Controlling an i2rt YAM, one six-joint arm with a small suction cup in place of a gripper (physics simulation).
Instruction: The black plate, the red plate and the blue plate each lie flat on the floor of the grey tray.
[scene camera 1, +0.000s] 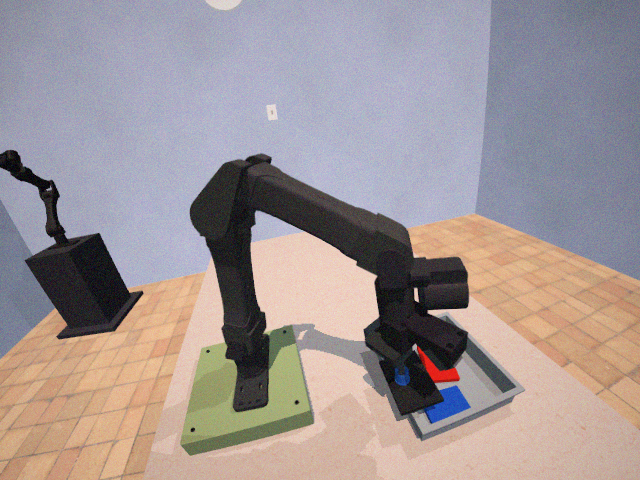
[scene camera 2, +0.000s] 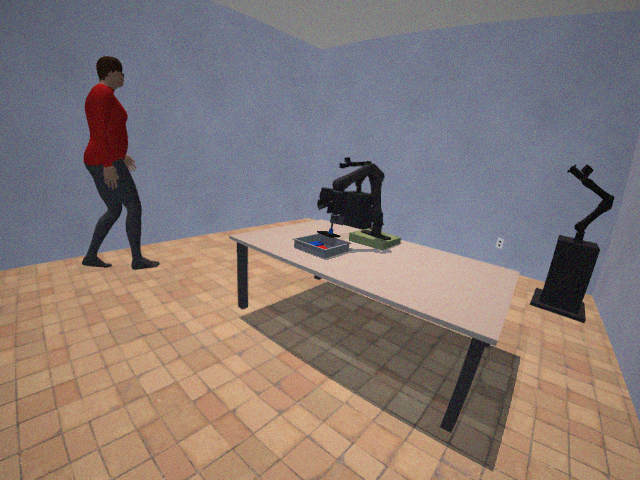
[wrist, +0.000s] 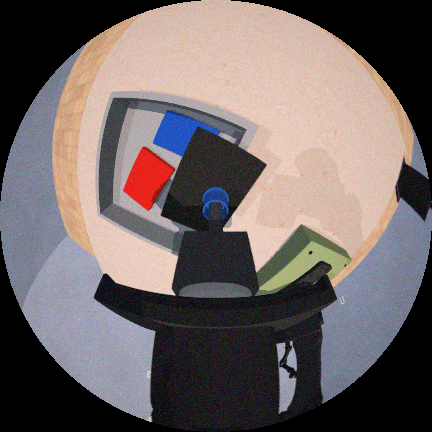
Labels:
My suction cup (scene camera 1: 400, 380) holds a black plate (scene camera 1: 421, 392), clear of everything else. A blue plate (scene camera 1: 454, 402) sits on a grey tray (scene camera 1: 486, 385). A red plate (wrist: 149, 172) sits on the grey tray.

